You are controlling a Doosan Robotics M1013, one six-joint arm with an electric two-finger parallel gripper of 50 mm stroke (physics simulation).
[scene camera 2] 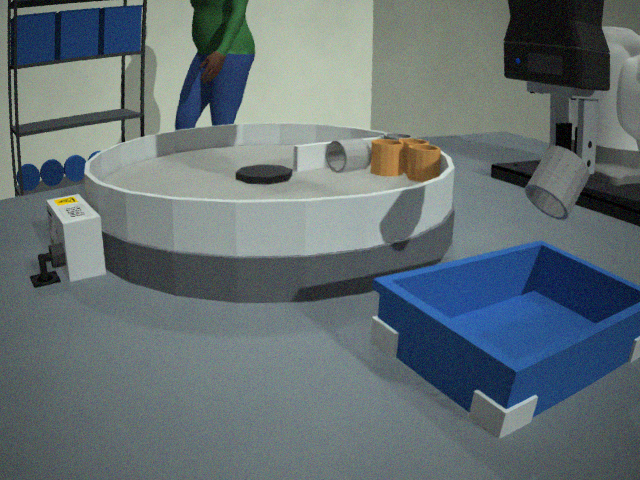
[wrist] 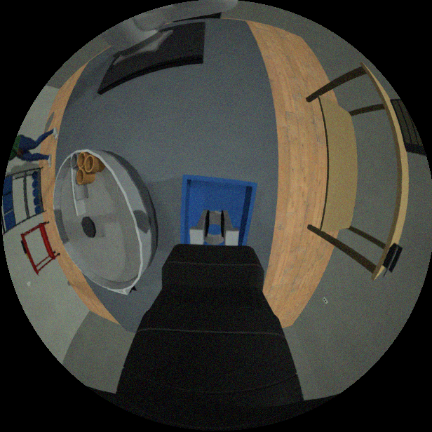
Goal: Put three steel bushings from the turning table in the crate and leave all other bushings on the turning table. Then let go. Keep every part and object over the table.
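Frame: origin at the arm's base, x left, y ahead, z down, level; millimetres.
Seen in the pictures: gripper, between the fingertips: (scene camera 2: 571, 170); arm's base, origin of its link: (scene camera 2: 604, 173).
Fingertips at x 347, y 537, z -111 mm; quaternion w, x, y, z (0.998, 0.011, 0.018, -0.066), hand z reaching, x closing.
Observation:
Offsets run from my fingertips to a thing's top centre. "pt": to the spot under its first point.
My gripper (scene camera 2: 572, 148) (wrist: 214, 217) is shut on a grey steel bushing {dz -20, dx +3, dy +19 mm} (scene camera 2: 558, 181) (wrist: 215, 216), held tilted at the fingertips. It hangs high above the table; in the wrist view it overlaps the blue crate {dz +85, dx +10, dy +39 mm} (scene camera 2: 439, 330) (wrist: 220, 179). No bushing shows in the crate. On the walled turning table (scene camera 2: 206, 224) (wrist: 143, 192), a second steel bushing {dz +44, dx -346, dy +5 mm} (scene camera 2: 354, 155) (wrist: 81, 191) lies on its side beside three upright orange bushings {dz +44, dx -323, dy -35 mm} (scene camera 2: 386, 157) (wrist: 85, 176). Another steel bushing {dz +44, dx -362, dy -75 mm} (scene camera 2: 397, 136) (wrist: 74, 160) stands behind them, mostly hidden in the scene view.
A white divider {pt dz +65, dx -356, dy +50 mm} (scene camera 2: 310, 157) (wrist: 80, 207) and a black hub {dz +74, dx -348, dy +111 mm} (scene camera 2: 263, 174) (wrist: 89, 226) are on the turning table. A white box {dz +77, dx -303, dy +340 mm} (scene camera 2: 83, 240) stands beside its wall. White brackets {pt dz +119, dx +84, dy +127 mm} (scene camera 2: 500, 415) hold the crate corners. The black robot base plate (scene camera 2: 516, 173) (wrist: 165, 52) is behind.

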